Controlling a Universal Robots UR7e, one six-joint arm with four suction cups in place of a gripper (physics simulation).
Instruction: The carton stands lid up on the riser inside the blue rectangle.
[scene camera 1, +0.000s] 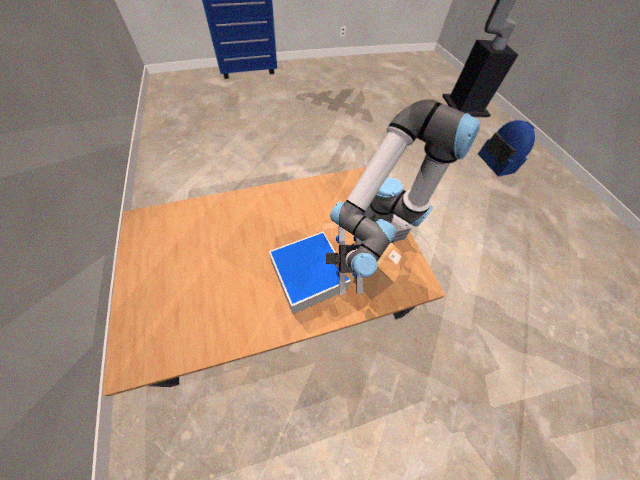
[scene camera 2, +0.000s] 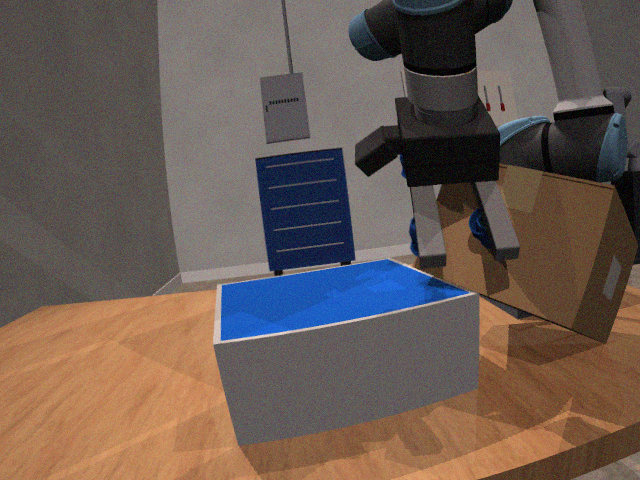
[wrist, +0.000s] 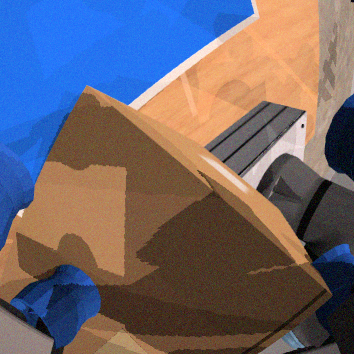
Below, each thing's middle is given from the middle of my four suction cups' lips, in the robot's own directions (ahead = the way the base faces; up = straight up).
Right now the brown carton (scene camera 2: 570, 271) is 12 cm behind my suction cup, 1 cm to the right of it and 9 cm below it.
